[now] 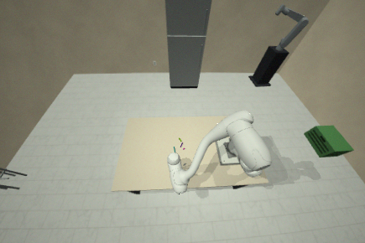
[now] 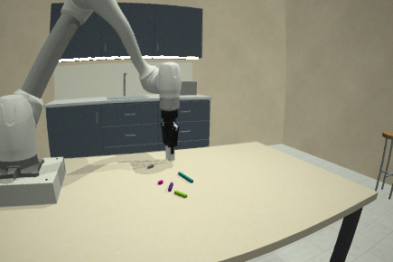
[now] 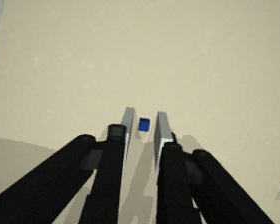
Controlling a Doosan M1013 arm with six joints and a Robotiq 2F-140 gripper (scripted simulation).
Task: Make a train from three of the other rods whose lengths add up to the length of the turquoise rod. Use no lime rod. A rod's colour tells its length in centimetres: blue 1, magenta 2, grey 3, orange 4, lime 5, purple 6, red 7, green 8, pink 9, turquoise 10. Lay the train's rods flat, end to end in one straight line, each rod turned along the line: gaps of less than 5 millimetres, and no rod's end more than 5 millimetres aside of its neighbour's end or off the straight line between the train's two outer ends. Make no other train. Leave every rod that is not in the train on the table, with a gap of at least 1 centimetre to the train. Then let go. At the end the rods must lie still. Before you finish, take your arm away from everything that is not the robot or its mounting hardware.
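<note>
Now: the small blue rod 30 mm below my hand. Also, from my hand: turquoise rod: 20 mm behind, 220 mm to the right, 30 mm below; grey rod: 110 mm behind, 60 mm to the right, 30 mm below; magenta rod: 130 mm behind, 230 mm to the right, 30 mm below.
</note>
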